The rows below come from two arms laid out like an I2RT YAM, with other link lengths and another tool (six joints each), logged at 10 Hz.
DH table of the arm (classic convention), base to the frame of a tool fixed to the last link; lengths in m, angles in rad. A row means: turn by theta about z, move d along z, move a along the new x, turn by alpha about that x. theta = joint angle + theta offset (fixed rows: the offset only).
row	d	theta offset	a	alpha
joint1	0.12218	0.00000	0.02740	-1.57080
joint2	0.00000	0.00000	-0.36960	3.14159
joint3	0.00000	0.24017	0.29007	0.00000
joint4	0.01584	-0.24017	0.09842	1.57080
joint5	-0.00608	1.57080	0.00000	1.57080
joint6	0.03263	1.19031	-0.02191	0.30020
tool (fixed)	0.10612	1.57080	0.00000	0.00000
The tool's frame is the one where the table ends.
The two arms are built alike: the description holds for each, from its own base.
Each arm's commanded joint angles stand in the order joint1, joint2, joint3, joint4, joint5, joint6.
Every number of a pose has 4 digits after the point.
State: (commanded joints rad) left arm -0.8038 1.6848 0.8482 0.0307 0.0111 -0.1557; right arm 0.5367 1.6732 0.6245 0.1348 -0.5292 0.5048
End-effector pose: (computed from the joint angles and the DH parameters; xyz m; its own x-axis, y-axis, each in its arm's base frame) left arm 0.3230 -0.3828 0.1873 0.4910 0.6691 -0.5578 0.8009 -0.0949 0.5912; right arm 0.3542 0.2370 0.1116 -0.5313 0.8097 0.2491 0.7629 0.3293 0.5564
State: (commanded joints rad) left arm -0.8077 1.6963 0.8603 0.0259 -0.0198 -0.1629; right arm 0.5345 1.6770 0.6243 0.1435 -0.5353 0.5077
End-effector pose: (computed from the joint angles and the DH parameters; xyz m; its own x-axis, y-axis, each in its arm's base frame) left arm 0.3275 -0.3840 0.1858 0.4809 0.6884 -0.5430 0.7972 -0.0857 0.5975; right arm 0.3553 0.2375 0.1115 -0.5308 0.8082 0.2551 0.7633 0.3250 0.5584
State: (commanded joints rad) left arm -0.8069 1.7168 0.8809 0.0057 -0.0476 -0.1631; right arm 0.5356 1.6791 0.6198 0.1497 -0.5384 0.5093
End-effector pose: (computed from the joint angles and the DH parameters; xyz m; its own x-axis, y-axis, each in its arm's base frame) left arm 0.3339 -0.3847 0.1808 0.4674 0.7130 -0.5227 0.7985 -0.0868 0.5956; right arm 0.3542 0.2378 0.1101 -0.5316 0.8066 0.2584 0.7642 0.3253 0.5570
